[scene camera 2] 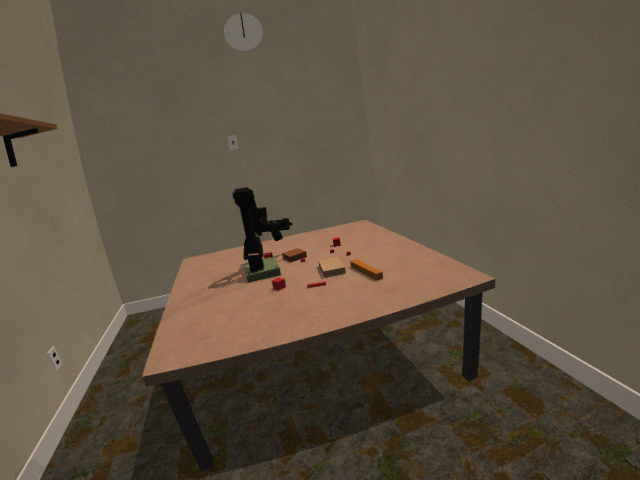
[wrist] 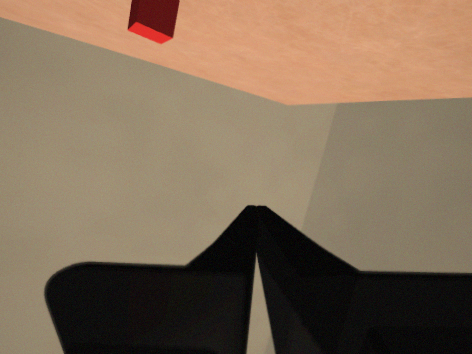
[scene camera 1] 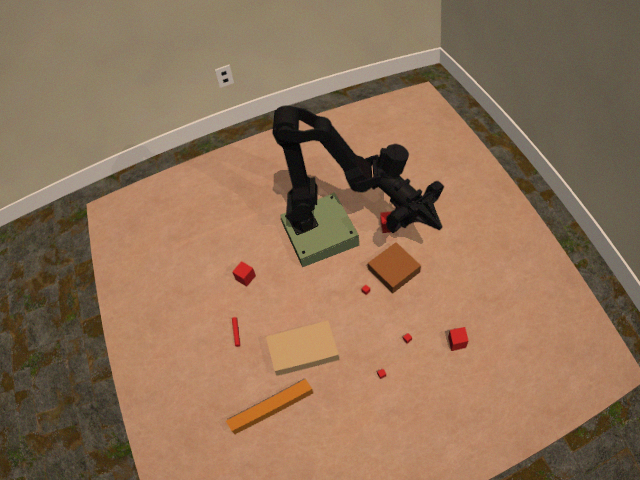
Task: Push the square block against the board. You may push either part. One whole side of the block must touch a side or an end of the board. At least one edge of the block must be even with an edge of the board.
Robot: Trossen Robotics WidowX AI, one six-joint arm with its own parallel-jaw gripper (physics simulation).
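Frame: origin at the arm's base, x ahead, y left, z up, level; millimetres.
Seen in the pictures: gripper, between the fingertips: (scene camera 2: 292, 224) (wrist: 255, 215) (scene camera 1: 441, 228); arm's base, origin of its link: (scene camera 2: 256, 269) (scene camera 1: 303, 222).
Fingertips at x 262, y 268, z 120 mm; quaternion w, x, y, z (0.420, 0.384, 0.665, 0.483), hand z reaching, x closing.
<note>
Pixels of each thing's top centre, then the offset from my fingertips to it.
- flat, centre of its top: (scene camera 1: 394, 264) (scene camera 2: 293, 252) dz -130, dx -38, dy -109 mm
- rectangular, centre of its top: (scene camera 1: 301, 345) (scene camera 2: 331, 263) dz -130, dx +72, dy -410 mm
- orange bar, centre of its top: (scene camera 1: 268, 405) (scene camera 2: 365, 266) dz -130, dx +189, dy -542 mm
- small red cube, centre of its top: (scene camera 1: 365, 288) (scene camera 2: 302, 258) dz -146, dx -15, dy -201 mm
- red stick, centre of its top: (scene camera 1: 235, 330) (scene camera 2: 316, 283) dz -148, dx -45, dy -547 mm
- red block, centre of its top: (wrist: 149, 34) (scene camera 1: 459, 335) dz -122, dx +226, dy -61 mm
The square block, brown and flat (scene camera 1: 393, 265) (scene camera 2: 294, 254), lies in front of the green base, turned at an angle to the board. The board, pale tan and rectangular (scene camera 1: 302, 346) (scene camera 2: 331, 265), lies flat nearer the front in scene camera 1. A wide gap separates them; no sides touch. My gripper (scene camera 1: 440, 226) (scene camera 2: 291, 224) (wrist: 255, 215) is shut and empty. It hangs above the table, past the block's far right side in scene camera 1, and touches neither part. Neither part shows in the wrist view.
An orange bar (scene camera 1: 269, 406) (scene camera 2: 366, 269) lies beyond the board. A small red cube (scene camera 1: 366, 289) (scene camera 2: 302, 259) sits beside the block, toward the board. Other red cubes and a red stick (scene camera 1: 235, 331) (scene camera 2: 316, 284) lie around. A red block (wrist: 154, 19) tops the wrist view.
</note>
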